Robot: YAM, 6 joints.
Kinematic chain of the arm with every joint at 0, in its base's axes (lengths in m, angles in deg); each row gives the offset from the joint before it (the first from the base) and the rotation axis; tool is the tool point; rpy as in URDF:
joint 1: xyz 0 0 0.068 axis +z
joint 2: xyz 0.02 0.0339 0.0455 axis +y
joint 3: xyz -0.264 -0.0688 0 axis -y
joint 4: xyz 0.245 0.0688 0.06 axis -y
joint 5: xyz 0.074 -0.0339 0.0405 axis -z
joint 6: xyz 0.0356 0 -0.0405 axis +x
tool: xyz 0 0 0 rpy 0 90 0
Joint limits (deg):
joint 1: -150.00..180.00
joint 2: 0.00..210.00
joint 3: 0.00..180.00
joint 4: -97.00..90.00
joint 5: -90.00..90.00
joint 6: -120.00..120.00
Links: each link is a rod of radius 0.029 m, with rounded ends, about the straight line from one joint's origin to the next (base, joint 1, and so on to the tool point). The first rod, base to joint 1, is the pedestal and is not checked.
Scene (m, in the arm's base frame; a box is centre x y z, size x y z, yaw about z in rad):
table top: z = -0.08
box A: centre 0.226 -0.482 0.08 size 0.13 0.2 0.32 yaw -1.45
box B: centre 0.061 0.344 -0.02 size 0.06 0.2 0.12 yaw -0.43
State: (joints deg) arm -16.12 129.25 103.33 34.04 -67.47 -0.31
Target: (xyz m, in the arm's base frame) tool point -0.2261 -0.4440 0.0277
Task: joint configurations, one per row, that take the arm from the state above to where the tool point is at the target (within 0.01 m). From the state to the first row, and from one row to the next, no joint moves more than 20 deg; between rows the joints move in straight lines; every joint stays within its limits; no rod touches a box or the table.
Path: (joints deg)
1: -34.78 121.47 98.42 40.04 -63.24 -5.51
2: -53.44 113.68 93.50 46.04 -59.00 -10.72
3: -72.09 105.90 88.59 52.04 -54.77 -15.92
4: -90.75 98.11 83.67 58.04 -50.54 -21.12
5: -109.41 90.33 78.76 64.04 -46.30 -26.32
6: -128.07 82.55 73.84 70.05 -42.07 -31.53
7: -120.50 99.73 78.50 68.37 -48.19 -23.19
8: -112.93 116.91 83.16 66.69 -54.31 -14.86
9: -105.37 134.09 87.82 65.02 -60.43 -6.52
10: -97.80 151.27 92.48 63.34 -66.56 1.82
11: -109.24 149.68 90.43 46.74 -65.50 0.75
12: -120.68 148.09 88.38 30.14 -64.44 -0.31

